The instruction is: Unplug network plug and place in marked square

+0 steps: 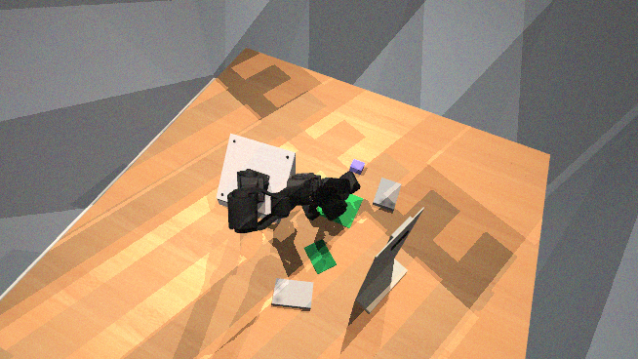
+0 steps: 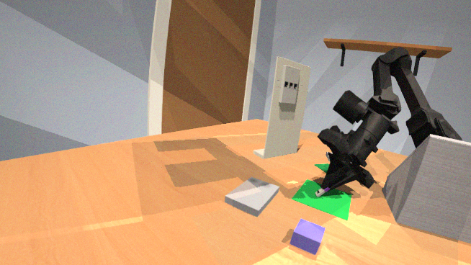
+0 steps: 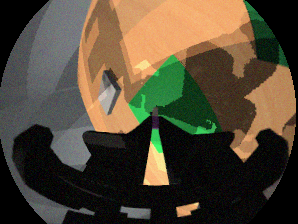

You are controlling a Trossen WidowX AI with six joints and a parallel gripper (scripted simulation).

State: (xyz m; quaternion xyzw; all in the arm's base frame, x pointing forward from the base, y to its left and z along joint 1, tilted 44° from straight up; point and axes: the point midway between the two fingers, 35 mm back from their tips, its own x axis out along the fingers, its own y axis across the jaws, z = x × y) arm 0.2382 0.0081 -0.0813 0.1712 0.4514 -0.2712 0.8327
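The network plug is right at my gripper tip. Also, from my gripper tip: bright green square (20 mm below, 10 mm behind); grey socket panel (190 mm to the right, 170 mm ahead, 120 mm above).
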